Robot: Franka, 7 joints.
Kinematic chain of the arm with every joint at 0, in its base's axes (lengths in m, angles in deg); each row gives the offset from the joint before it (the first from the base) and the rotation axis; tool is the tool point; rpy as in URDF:
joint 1: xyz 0 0 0.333 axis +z
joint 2: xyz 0 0 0 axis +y
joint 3: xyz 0 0 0.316 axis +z
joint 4: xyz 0.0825 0 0 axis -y
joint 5: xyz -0.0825 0 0.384 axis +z
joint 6: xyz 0 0 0 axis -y
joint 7: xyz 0.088 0 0 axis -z
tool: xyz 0 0 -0.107 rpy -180 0 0
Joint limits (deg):
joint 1: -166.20..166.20
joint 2: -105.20..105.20
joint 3: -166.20..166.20
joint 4: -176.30..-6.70
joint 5: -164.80..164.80
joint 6: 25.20..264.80
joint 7: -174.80..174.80
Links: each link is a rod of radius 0.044 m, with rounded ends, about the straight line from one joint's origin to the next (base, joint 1, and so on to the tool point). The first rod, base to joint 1, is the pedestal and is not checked.
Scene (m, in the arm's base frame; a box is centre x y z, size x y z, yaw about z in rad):
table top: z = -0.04
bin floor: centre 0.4 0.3 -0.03 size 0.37 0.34 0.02 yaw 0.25
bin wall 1: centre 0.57 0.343 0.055 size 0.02 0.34 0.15 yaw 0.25
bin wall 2: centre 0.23 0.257 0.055 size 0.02 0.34 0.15 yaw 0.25
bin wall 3: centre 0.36 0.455 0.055 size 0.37 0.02 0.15 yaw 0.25
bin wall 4: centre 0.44 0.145 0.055 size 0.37 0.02 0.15 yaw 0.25
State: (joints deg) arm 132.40 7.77 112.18 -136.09 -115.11 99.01 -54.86
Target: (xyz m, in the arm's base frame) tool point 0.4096 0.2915 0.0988
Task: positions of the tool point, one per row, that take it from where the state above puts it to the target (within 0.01 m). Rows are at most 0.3 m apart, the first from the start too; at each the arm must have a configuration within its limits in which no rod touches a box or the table.
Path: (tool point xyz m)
1: -0.4624 -0.2243 0.3820
2: -0.5134 0.0234 0.3636
3: -0.4399 0.2642 0.3436
4: -0.2606 0.4400 0.3241
5: -0.0202 0.5083 0.3072
6: 0.2228 0.4540 0.2951
7: 0.4096 0.2915 0.2895
8: 0.4170 0.2972 0.1961
9: 0.4096 0.2915 0.0988

